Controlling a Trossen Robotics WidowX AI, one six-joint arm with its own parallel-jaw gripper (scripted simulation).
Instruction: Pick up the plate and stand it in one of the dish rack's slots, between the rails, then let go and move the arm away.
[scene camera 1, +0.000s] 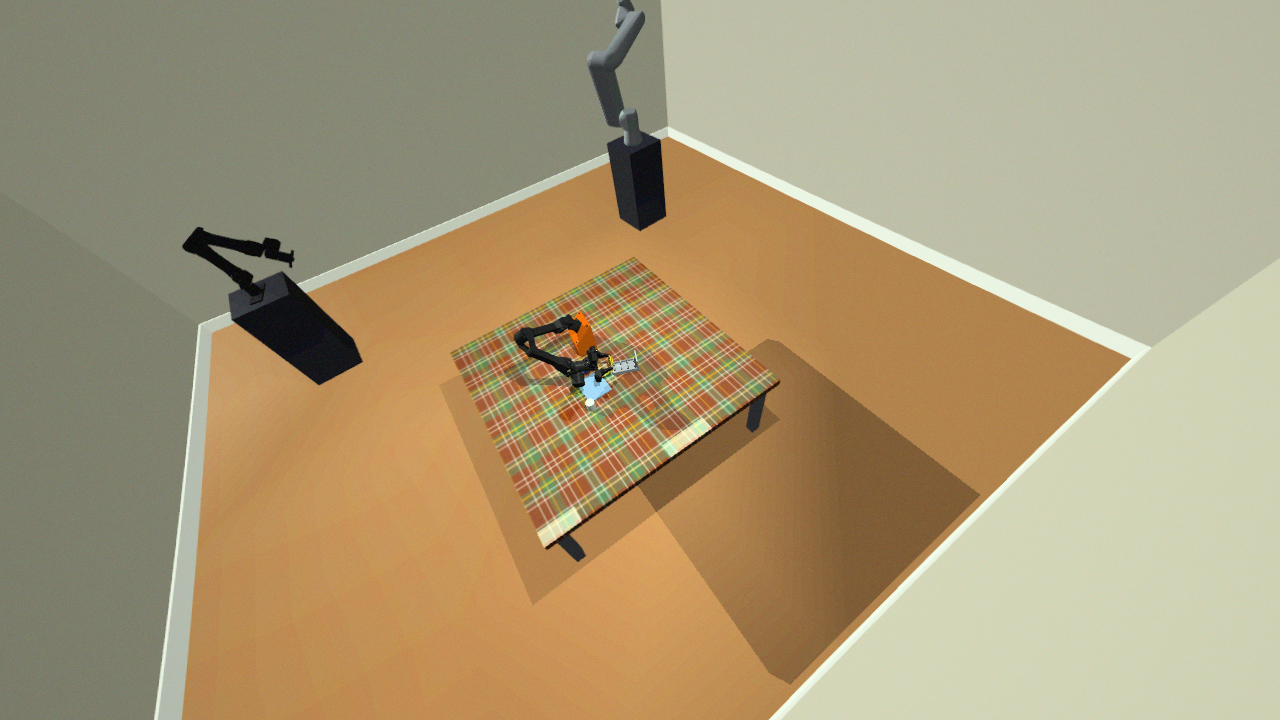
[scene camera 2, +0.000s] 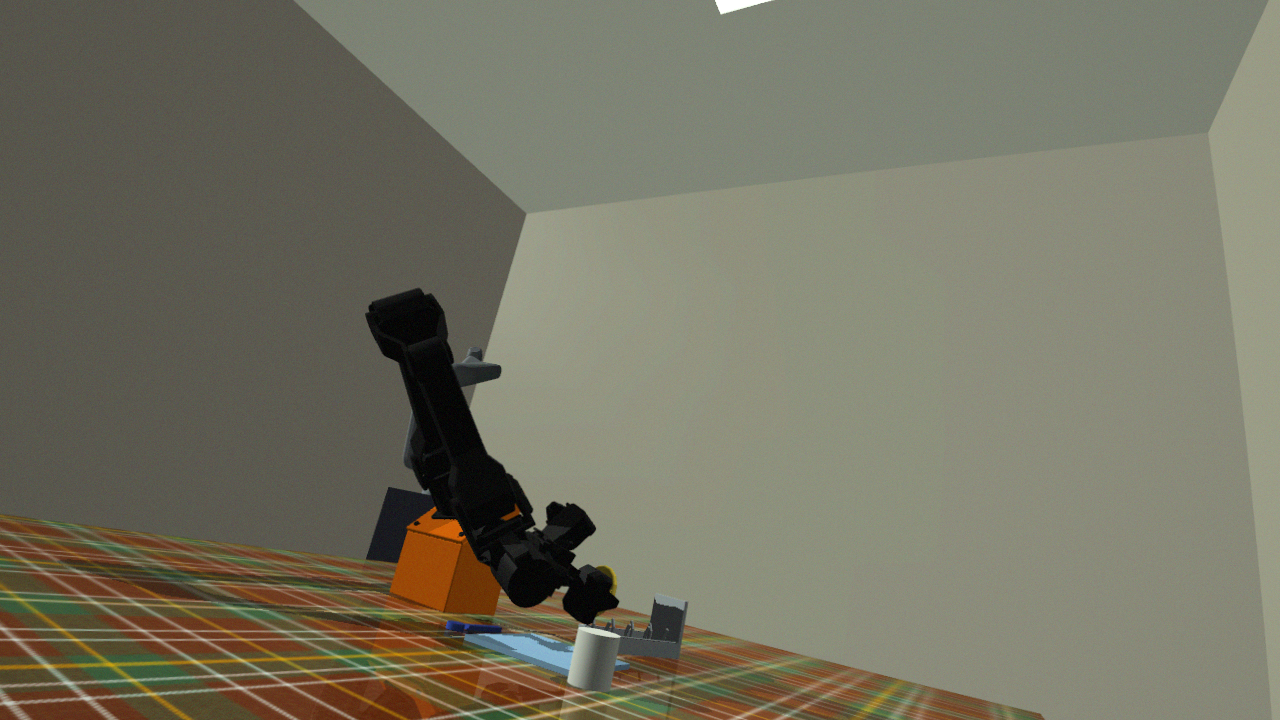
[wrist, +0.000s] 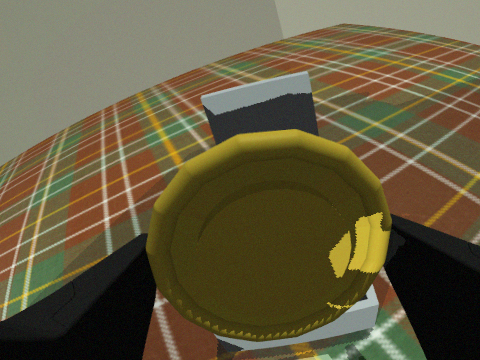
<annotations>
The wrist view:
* my gripper: 269, 238
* yellow plate: 269, 235, held by my gripper
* grey dish rack: 285, 102
</annotations>
